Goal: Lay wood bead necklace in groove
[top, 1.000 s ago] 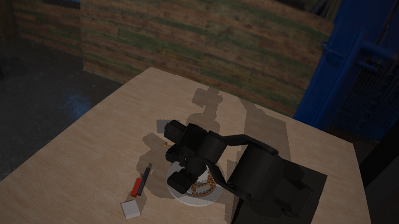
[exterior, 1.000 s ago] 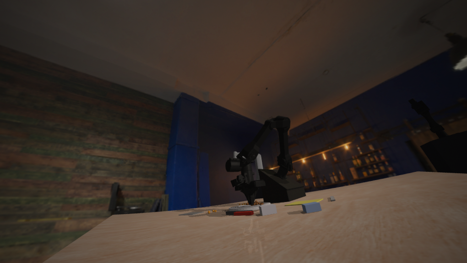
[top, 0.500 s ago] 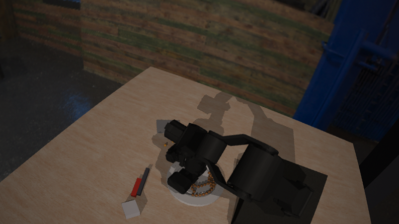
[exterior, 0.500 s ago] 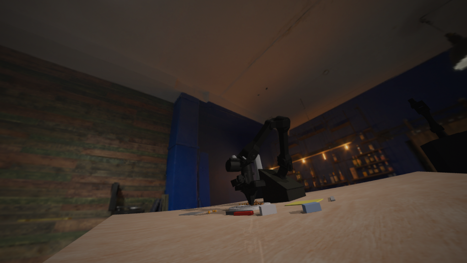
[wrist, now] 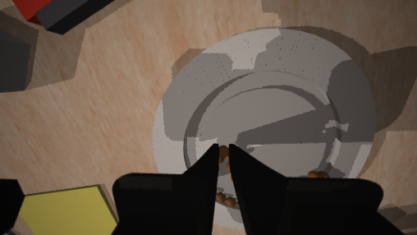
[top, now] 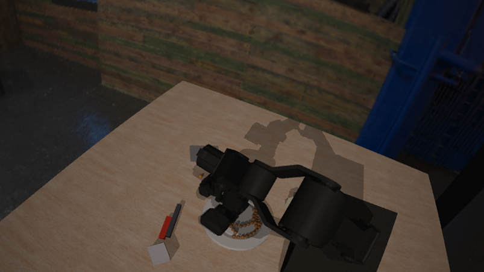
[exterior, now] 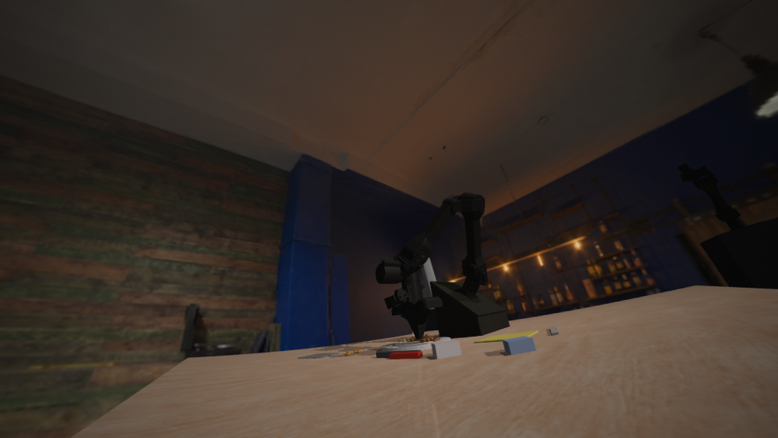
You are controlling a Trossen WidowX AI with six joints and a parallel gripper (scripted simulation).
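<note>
My gripper tip is 20 mm past the round white bead board, 30 mm to the left of it and 10 mm above it. Also, from my gripper tip: grey block 120 mm ahead, 170 mm to the left, 10 mm below; dark bar 140 mm ahead, 70 mm to the left, 20 mm below; pale cube 160 mm behind, 150 mm to the right.
</note>
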